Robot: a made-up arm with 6 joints. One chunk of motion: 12 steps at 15 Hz.
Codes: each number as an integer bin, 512 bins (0 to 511) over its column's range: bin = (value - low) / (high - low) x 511, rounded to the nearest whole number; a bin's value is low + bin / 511 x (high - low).
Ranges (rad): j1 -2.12..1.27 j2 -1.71..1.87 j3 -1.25..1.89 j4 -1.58..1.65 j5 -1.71..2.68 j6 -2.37..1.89
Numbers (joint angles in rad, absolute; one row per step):
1: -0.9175 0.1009 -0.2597 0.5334 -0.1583 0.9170
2: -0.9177 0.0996 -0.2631 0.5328 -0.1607 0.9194
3: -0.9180 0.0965 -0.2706 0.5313 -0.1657 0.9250
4: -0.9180 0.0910 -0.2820 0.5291 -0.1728 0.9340
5: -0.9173 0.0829 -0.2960 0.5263 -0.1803 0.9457
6: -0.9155 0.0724 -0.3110 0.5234 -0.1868 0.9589
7: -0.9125 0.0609 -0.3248 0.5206 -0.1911 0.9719
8: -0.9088 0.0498 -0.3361 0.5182 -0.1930 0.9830
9: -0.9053 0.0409 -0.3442 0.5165 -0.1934 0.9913
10: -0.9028 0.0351 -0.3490 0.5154 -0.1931 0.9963
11: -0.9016 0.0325 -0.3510 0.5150 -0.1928 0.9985
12: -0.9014 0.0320 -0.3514 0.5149 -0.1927 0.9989
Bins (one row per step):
1: 181 258 161 334 181 394
2: 181 258 161 334 180 395
3: 181 258 159 334 180 395
4: 181 257 158 334 179 396
5: 181 256 155 333 178 398
6: 182 254 153 333 177 399
7: 182 253 151 332 177 401
8: 183 251 149 332 177 402
9: 183 250 147 332 177 403
10: 183 249 147 332 177 404
11: 184 249 146 331 177 404
12: 184 249 146 331 177 404

